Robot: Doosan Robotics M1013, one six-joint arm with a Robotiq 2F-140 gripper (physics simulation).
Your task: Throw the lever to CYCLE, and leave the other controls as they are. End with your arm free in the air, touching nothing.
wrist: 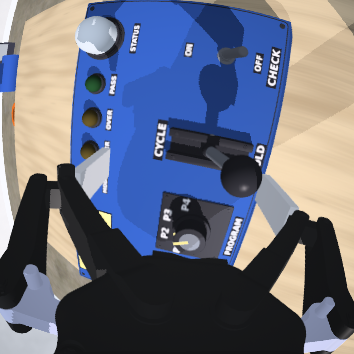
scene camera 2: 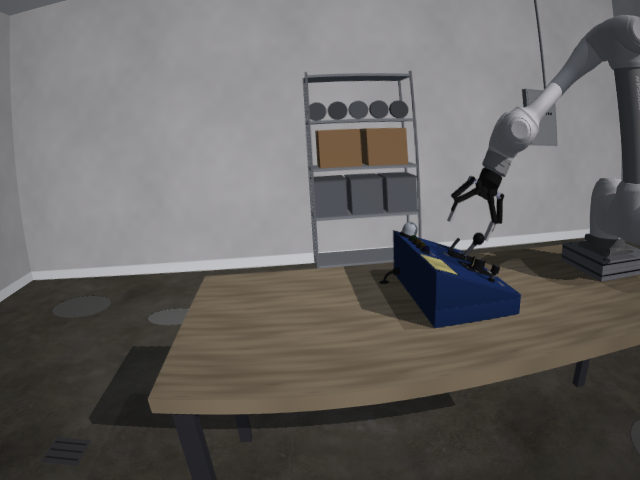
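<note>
The blue control box (scene camera 2: 467,304) (wrist: 145,105) stands on the table. Its lever has a black ball knob (scene camera 2: 478,238) (wrist: 241,176), which leans toward the HOLD end of the slot, away from the CYCLE label (wrist: 160,140); it partly covers the HOLD label. My gripper (scene camera 2: 468,229) (wrist: 185,174) is wide open and empty above the panel. In the wrist view the knob lies between the fingertips, close to the right one; whether they touch cannot be told. The CHECK toggle (wrist: 233,53) leans toward OFF. The PROGRAM dial (wrist: 190,241) has its yellow mark near a partly hidden label below P2.
The white STATUS dome (scene camera 2: 409,228) (wrist: 97,36) and the green PASS lamp (wrist: 94,83) stand along one panel edge. A yellow label (scene camera 2: 439,264) is on the box. The wooden table (scene camera 2: 289,330) reaches under it. A shelf rack (scene camera 2: 312,206) stands behind the table.
</note>
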